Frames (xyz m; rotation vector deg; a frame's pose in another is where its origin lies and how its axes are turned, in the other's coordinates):
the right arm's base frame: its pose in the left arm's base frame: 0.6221 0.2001 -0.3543 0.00 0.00 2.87
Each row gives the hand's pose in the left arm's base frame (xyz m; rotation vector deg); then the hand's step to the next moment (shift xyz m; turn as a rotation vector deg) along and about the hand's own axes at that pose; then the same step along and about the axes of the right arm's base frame.
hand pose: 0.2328 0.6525 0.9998 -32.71 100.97 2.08
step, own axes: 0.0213 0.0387 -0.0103 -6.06 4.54 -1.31
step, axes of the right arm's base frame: -0.0267 0.0245 -0.0273 -1.73 5.82 4.71
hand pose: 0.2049 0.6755 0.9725 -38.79 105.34 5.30
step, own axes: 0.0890 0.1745 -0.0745 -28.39 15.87 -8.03
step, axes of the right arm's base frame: -0.1634 0.0894 -0.0960 -7.33 22.00 24.18
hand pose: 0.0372 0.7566 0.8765 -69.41 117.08 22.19
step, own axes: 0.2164 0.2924 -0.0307 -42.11 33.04 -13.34
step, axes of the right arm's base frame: -0.3273 0.0112 -0.1614 -19.37 37.11 35.92
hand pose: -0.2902 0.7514 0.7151 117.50 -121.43 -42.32
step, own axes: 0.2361 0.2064 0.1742 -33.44 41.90 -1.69
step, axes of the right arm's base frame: -0.2873 -0.1714 -0.1295 -33.11 32.37 27.07
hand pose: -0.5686 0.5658 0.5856 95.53 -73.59 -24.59
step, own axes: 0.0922 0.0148 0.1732 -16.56 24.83 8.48
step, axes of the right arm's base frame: -0.1089 -0.1569 -0.0474 -25.75 12.18 12.30
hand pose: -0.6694 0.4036 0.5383 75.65 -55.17 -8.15
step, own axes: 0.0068 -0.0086 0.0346 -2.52 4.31 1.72
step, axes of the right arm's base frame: -0.0166 -0.0317 -0.0060 -4.43 1.72 2.30
